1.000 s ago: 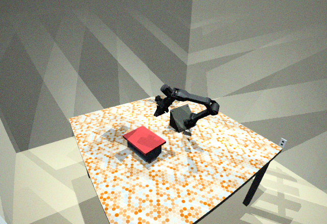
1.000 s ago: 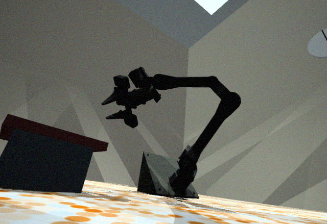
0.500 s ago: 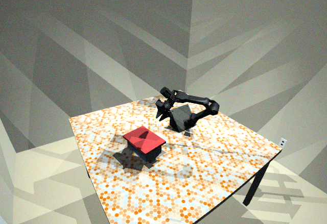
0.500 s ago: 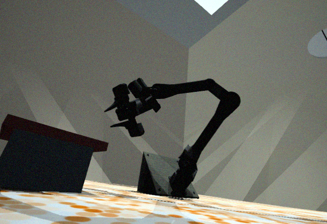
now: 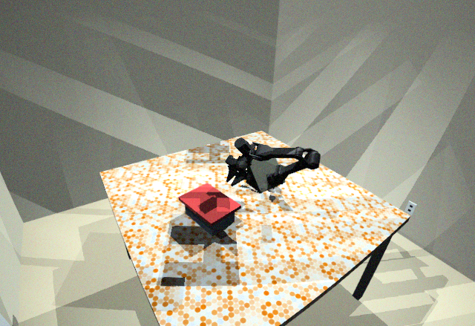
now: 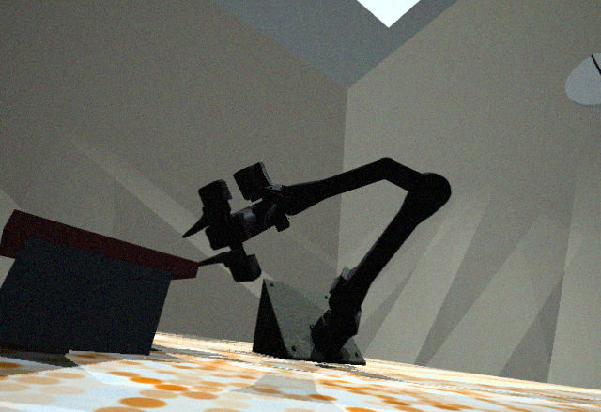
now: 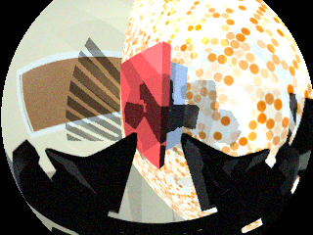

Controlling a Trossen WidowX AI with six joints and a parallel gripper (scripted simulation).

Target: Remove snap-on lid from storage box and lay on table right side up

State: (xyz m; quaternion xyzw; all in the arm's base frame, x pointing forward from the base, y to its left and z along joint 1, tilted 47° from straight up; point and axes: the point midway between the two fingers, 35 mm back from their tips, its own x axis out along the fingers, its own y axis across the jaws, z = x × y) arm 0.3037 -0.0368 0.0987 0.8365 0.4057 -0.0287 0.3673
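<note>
Right now the lid is 12 cm ahead of my gripper tip, 4 cm below it and 3 cm to the left of it. From my gripper tip the other things lie so: blue-grey storage box 12 cm ahead, 9 cm below, 3 cm to the left.
</note>
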